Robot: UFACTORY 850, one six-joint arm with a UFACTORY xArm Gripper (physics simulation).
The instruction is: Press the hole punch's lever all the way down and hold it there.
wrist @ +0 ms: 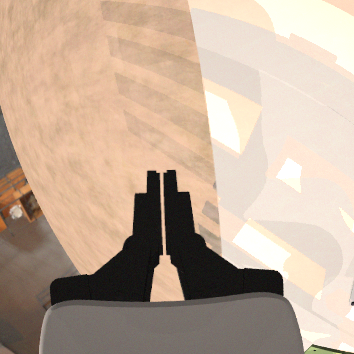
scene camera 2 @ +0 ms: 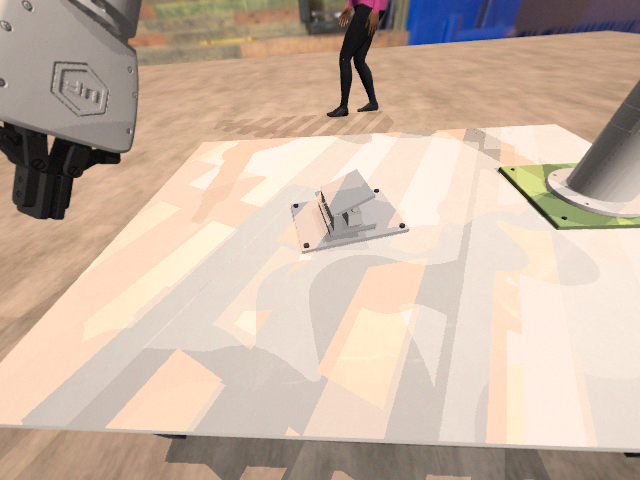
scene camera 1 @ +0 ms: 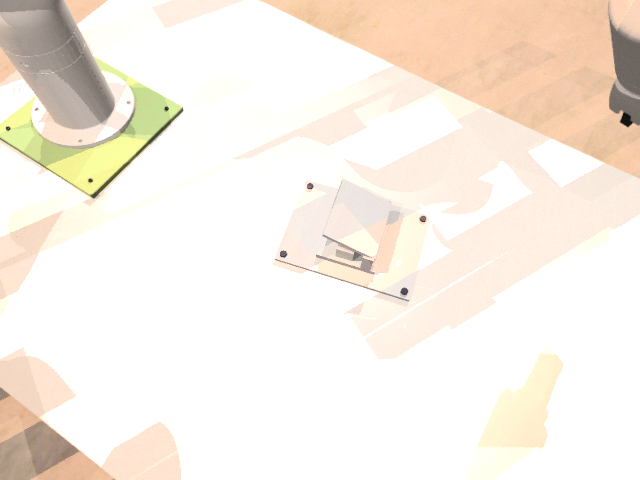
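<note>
The hole punch is a small grey device on a flat square plate with a dark bolt at each corner. Its lever [scene camera 1: 357, 217] [scene camera 2: 347, 191] is a flat grey panel, tilted up at an angle with a gap under its raised end. The base plate [scene camera 1: 299, 227] [scene camera 2: 388, 219] lies flat on the table. My gripper [scene camera 2: 42, 215] [wrist: 161, 186] is shut and empty, its black fingertips together. It hangs in the air at the left in scene camera 2, well apart from the punch and above its height. In scene camera 1 a small black part of it shows at the right edge.
The pale patterned table [scene camera 1: 217, 335] [scene camera 2: 268, 413] carries the punch. The arm's grey base column [scene camera 1: 77, 87] [scene camera 2: 615, 155] stands on a green plate [scene camera 1: 103, 170] [scene camera 2: 537, 206] at one side of the table. A person [scene camera 2: 356, 51] stands on the floor behind the table.
</note>
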